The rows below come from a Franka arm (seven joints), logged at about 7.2 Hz.
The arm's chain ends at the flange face. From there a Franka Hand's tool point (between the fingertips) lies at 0.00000 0.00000 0.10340 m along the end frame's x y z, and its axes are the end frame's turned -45 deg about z.
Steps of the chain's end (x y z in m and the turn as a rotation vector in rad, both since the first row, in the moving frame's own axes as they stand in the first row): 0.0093, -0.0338, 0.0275, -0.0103, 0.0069, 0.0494; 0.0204, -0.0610, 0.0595, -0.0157, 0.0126, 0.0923; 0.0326, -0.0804, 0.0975, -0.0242, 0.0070, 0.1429; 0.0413, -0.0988, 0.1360, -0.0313, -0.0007, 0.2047; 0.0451, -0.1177, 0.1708, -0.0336, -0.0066, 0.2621; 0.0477, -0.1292, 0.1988, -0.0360, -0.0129, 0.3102; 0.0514, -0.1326, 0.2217, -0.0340, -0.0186, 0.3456
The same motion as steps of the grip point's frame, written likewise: 0.0302, -0.0161, 0.0275, -0.0122, -0.0024, 0.0494; 0.0572, -0.0267, 0.0595, -0.0200, -0.0022, 0.0923; 0.0785, -0.0316, 0.0975, -0.0221, -0.0122, 0.1429; 0.0965, -0.0387, 0.1359, -0.0216, -0.0226, 0.2047; 0.1120, -0.0498, 0.1707, -0.0191, -0.0284, 0.2621; 0.1213, -0.0565, 0.1987, -0.0163, -0.0346, 0.3102; 0.1261, -0.0570, 0.2216, -0.0109, -0.0372, 0.3456
